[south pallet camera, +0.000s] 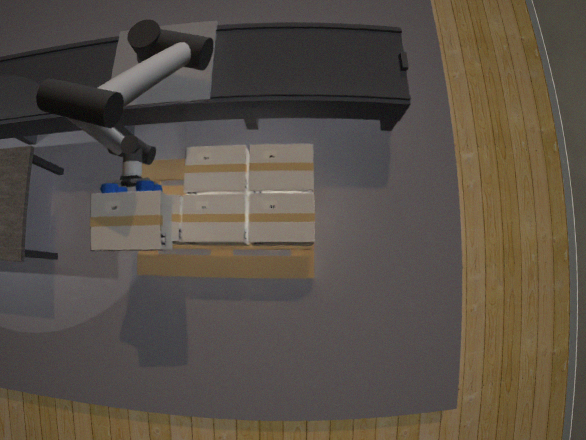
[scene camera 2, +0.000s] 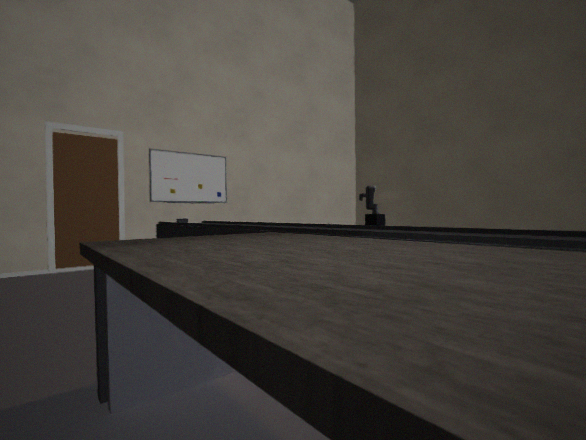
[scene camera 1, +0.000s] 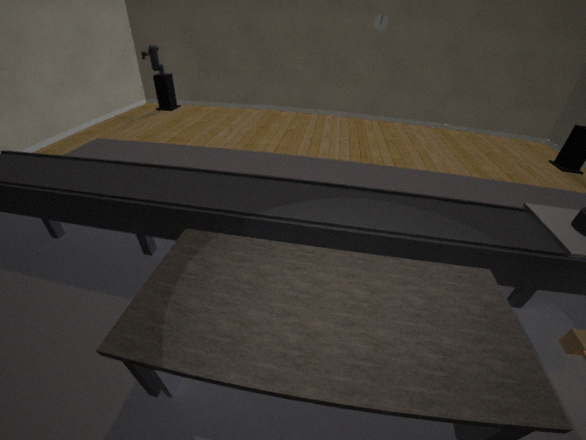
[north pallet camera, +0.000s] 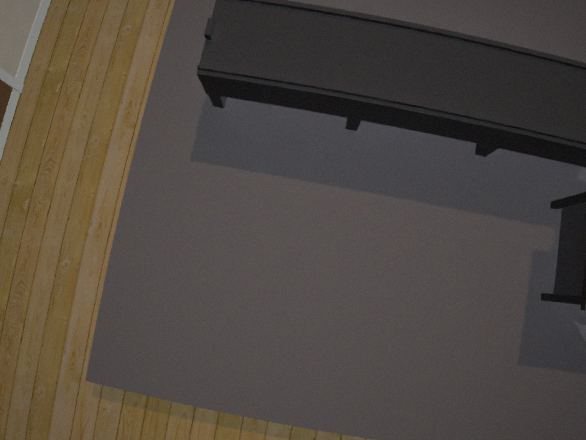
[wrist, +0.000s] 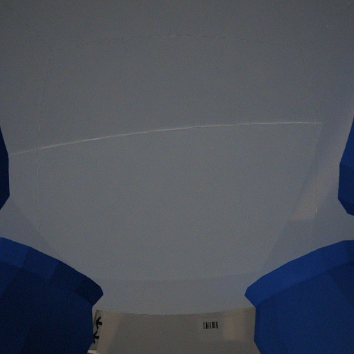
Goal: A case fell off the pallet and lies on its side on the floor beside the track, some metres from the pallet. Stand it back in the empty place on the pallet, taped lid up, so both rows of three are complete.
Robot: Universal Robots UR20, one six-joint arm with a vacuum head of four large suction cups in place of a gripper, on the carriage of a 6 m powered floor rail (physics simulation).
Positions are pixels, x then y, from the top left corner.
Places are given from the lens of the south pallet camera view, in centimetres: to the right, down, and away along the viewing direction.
wooden pallet [south pallet camera: 221, 263]: -46, 28, 262
